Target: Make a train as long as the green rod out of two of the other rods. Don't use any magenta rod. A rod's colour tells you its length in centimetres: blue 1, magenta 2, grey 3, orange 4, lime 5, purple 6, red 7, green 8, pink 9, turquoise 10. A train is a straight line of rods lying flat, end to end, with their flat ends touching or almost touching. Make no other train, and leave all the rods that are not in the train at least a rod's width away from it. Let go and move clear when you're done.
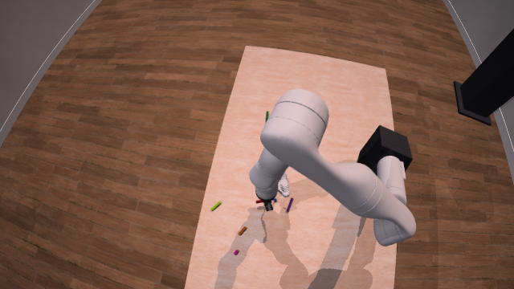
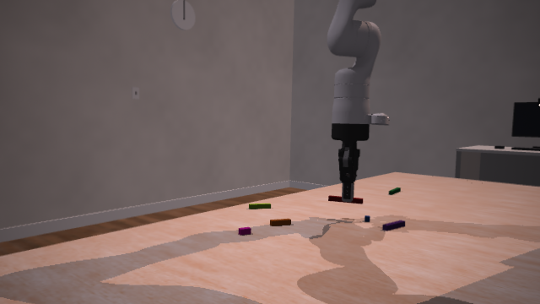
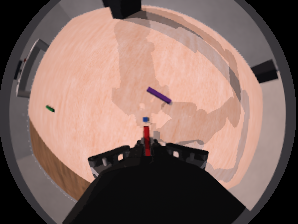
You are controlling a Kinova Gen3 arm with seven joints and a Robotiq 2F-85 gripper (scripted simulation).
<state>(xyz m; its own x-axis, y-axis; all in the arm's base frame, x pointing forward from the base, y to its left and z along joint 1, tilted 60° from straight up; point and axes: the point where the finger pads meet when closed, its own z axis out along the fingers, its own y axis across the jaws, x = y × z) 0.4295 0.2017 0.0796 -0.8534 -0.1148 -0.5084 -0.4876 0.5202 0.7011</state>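
Now: hand 5 cm above the blue rod, 3 cm past it and 2 cm to the left of it. The rest, counted from my hand: red rod (2 cm below); orange rod (14 cm to the left, 5 cm below, 5 cm ahead); purple rod (10 cm behind, 5 cm below, 2 cm to the right).
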